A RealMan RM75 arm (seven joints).
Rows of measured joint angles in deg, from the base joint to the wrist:
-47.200, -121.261, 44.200, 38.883, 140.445, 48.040, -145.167
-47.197, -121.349, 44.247, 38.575, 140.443, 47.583, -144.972
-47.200, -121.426, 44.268, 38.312, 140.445, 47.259, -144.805
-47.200, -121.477, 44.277, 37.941, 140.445, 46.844, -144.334
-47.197, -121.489, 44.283, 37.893, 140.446, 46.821, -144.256
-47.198, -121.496, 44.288, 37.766, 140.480, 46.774, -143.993
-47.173, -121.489, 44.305, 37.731, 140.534, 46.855, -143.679
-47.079, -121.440, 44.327, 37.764, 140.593, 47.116, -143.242
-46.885, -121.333, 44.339, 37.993, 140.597, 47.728, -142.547
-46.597, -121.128, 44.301, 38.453, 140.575, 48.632, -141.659
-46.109, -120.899, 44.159, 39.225, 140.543, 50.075, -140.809
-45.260, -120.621, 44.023, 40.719, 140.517, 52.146, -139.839
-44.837, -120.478, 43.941, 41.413, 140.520, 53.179, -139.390
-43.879, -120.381, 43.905, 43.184, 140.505, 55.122, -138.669
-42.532, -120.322, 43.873, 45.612, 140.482, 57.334, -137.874
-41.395, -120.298, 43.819, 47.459, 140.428, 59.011, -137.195
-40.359, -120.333, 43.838, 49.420, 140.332, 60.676, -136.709
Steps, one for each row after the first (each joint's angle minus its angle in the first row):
0.003, -0.088, 0.047, -0.308, -0.002, -0.457, 0.195
0.000, -0.165, 0.068, -0.571, 0.000, -0.781, 0.362
0.000, -0.216, 0.077, -0.942, 0.000, -1.196, 0.833
0.003, -0.228, 0.083, -0.990, 0.001, -1.219, 0.911
0.002, -0.235, 0.088, -1.117, 0.035, -1.266, 1.174
0.027, -0.228, 0.105, -1.152, 0.089, -1.185, 1.488
0.121, -0.179, 0.127, -1.119, 0.148, -0.924, 1.925
0.315, -0.072, 0.139, -0.890, 0.152, -0.312, 2.620
0.603, 0.133, 0.101, -0.430, 0.130, 0.592, 3.508
1.091, 0.362, -0.041, 0.342, 0.098, 2.035, 4.358
1.940, 0.640, -0.177, 1.836, 0.072, 4.106, 5.328
2.363, 0.783, -0.259, 2.530, 0.075, 5.139, 5.777
3.321, 0.880, -0.295, 4.301, 0.060, 7.082, 6.498
4.668, 0.939, -0.327, 6.729, 0.037, 9.294, 7.293
5.805, 0.963, -0.381, 8.576, -0.017, 10.971, 7.972
6.841, 0.928, -0.362, 10.537, -0.113, 12.636, 8.458

